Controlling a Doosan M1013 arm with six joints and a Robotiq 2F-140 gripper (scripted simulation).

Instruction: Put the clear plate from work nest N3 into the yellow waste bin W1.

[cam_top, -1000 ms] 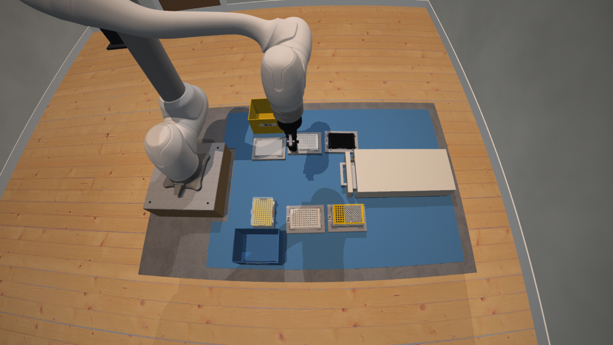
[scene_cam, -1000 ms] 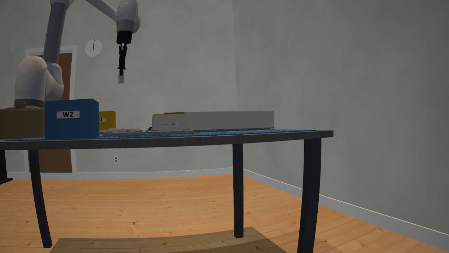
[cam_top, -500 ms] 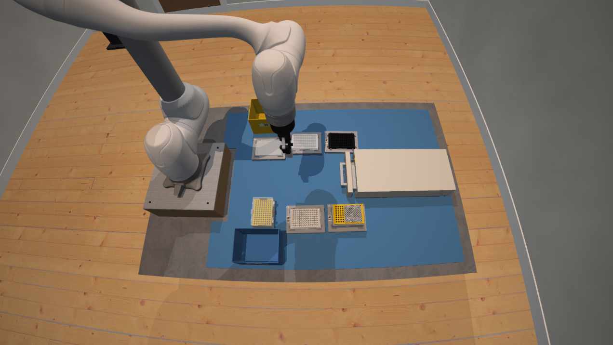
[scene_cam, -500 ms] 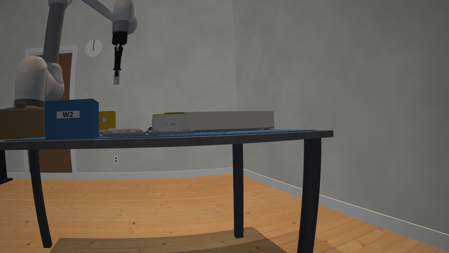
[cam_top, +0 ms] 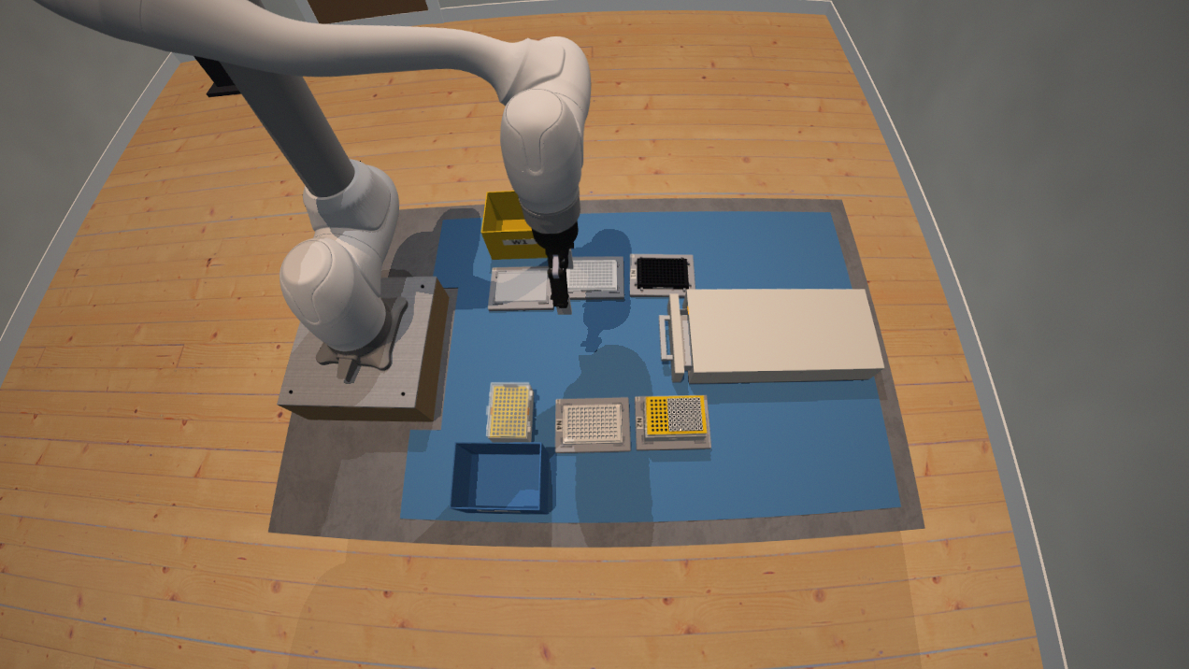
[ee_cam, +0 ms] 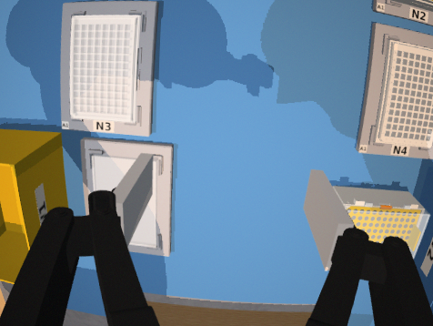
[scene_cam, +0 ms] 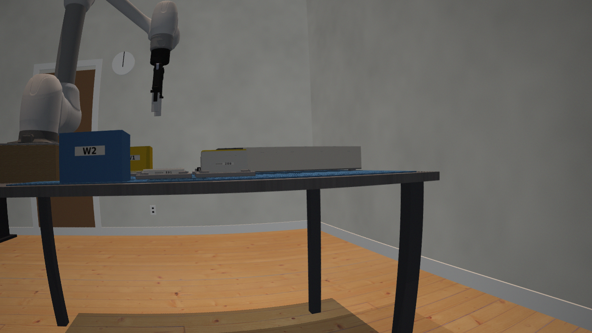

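The nest is 3 cm ahead of my hand, 16 cm to the left of it and 24 cm below it. The rest, counted from my hand: black plate 21 cm ahead, 18 cm to the left, 22 cm below; white lid 14 cm behind, 12 cm to the left, 22 cm below; white plate 6 cm ahead, 22 cm to the right, 22 cm below.
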